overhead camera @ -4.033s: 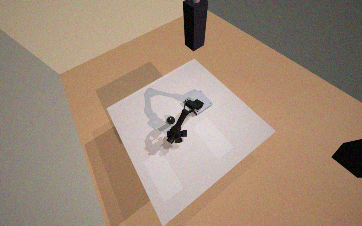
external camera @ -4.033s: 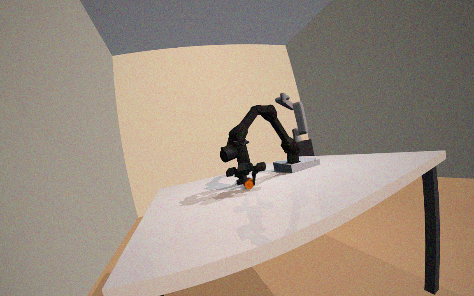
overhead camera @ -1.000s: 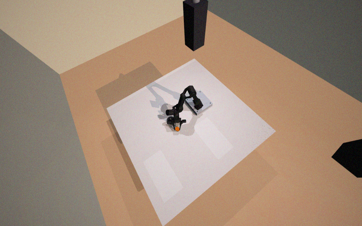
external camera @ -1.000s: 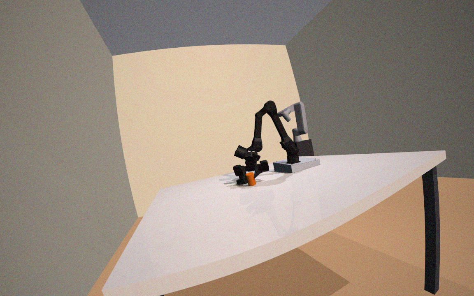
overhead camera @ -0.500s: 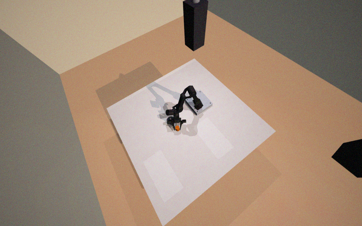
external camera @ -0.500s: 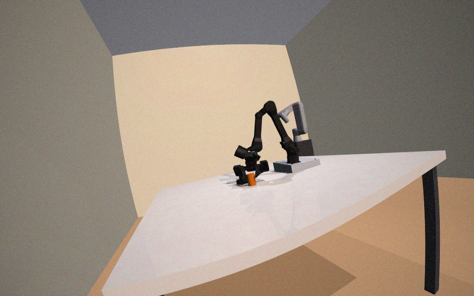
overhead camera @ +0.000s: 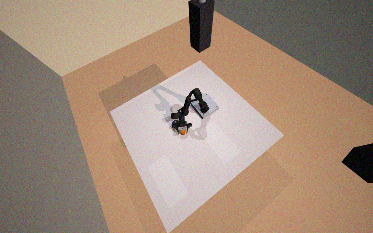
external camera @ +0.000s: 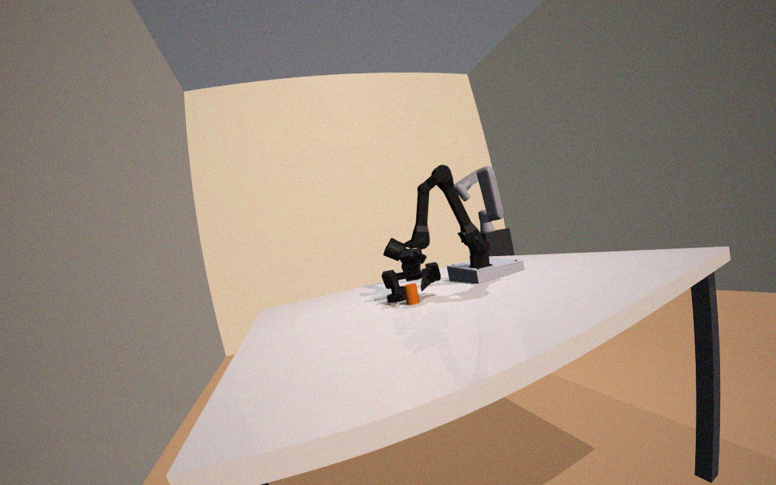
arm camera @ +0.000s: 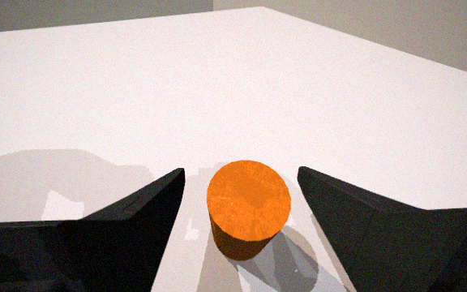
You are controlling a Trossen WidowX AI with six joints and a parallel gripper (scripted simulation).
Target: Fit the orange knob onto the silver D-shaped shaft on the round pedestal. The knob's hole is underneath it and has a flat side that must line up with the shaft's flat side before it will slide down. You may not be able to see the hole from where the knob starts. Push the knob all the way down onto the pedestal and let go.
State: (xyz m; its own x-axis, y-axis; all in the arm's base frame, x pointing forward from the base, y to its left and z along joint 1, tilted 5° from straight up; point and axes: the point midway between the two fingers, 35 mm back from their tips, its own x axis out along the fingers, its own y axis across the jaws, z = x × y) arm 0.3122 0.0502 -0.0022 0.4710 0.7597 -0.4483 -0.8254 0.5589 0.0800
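My gripper tip is now 1 cm past the orange knob and 2 cm to the left of it. The rest, counted from my gripper tip: dark round pedestal (2 cm behind, 14 cm to the right, 1 cm below).
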